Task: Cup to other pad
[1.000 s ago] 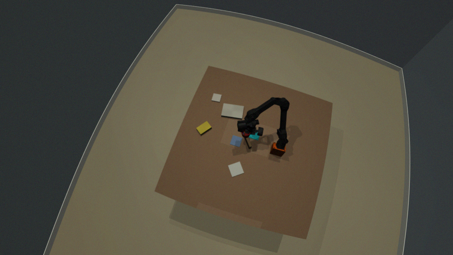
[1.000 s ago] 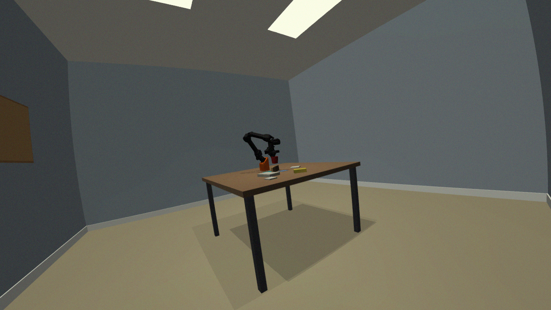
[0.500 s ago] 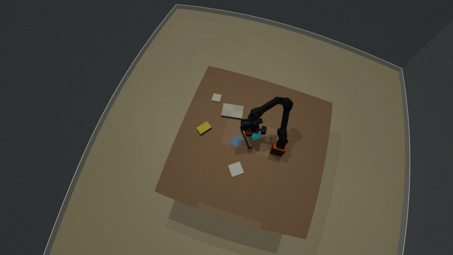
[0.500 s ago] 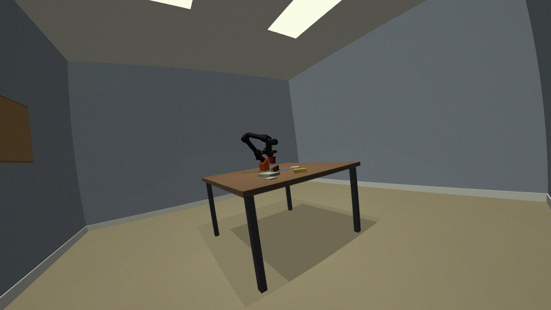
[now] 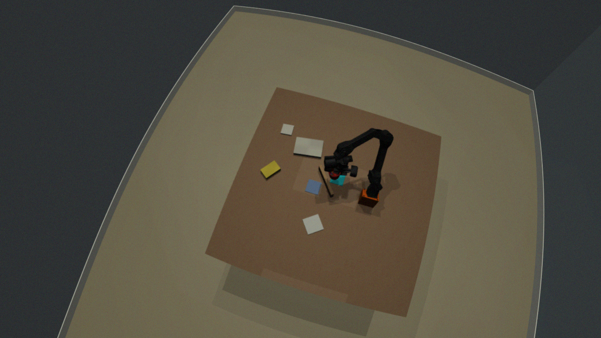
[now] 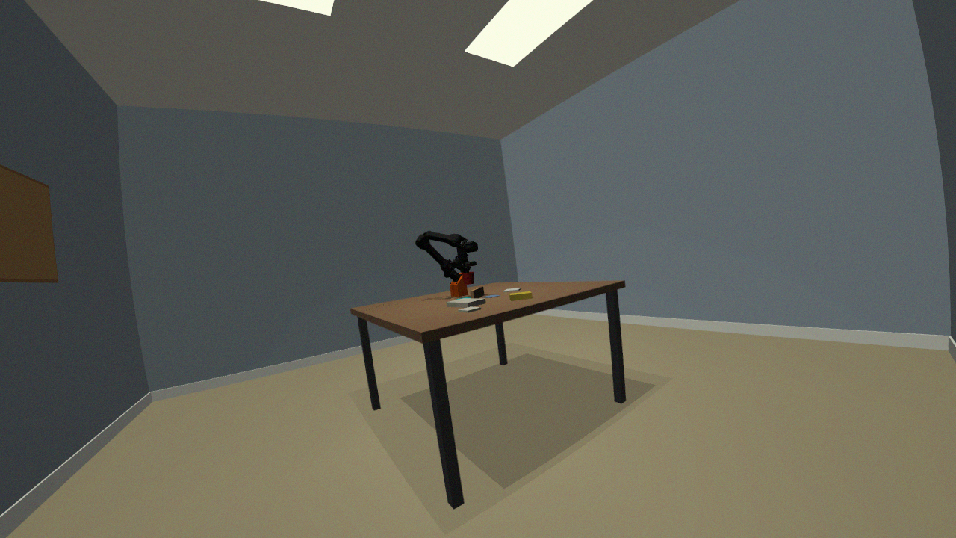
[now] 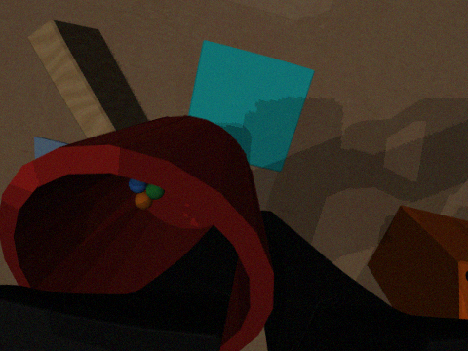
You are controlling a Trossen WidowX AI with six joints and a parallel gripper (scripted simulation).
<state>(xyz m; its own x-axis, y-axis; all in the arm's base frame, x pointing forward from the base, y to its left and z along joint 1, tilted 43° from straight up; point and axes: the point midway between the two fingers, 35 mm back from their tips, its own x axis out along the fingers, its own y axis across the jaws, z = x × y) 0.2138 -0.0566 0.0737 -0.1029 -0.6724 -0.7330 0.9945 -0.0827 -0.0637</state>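
Right now my gripper tip is 20 mm to the left of the teal pad and 130 mm above it. Round my gripper tip: red cup (30 mm ahead); then wooden bar (70 mm ahead, 20 mm to the left, 100 mm below); then yellow block (430 mm ahead, 10 mm to the left, 110 mm below).
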